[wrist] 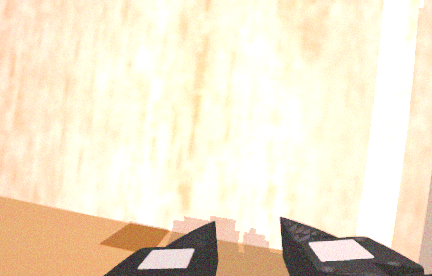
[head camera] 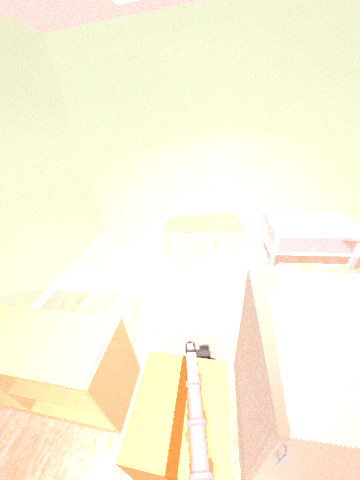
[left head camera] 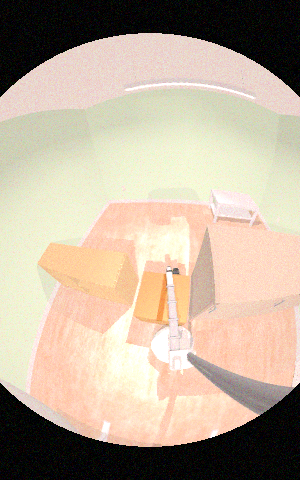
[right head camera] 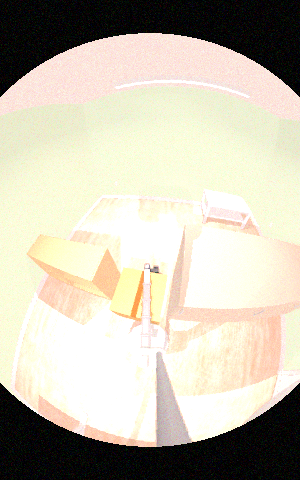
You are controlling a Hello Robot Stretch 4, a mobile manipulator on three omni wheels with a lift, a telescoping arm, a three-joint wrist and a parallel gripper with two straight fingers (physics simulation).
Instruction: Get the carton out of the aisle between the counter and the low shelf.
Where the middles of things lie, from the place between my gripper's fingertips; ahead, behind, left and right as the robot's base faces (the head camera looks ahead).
Right now my hand is 250 mm past the carton (head camera: pixel 156 433), 160 mm to the right of it and 70 mm below it.
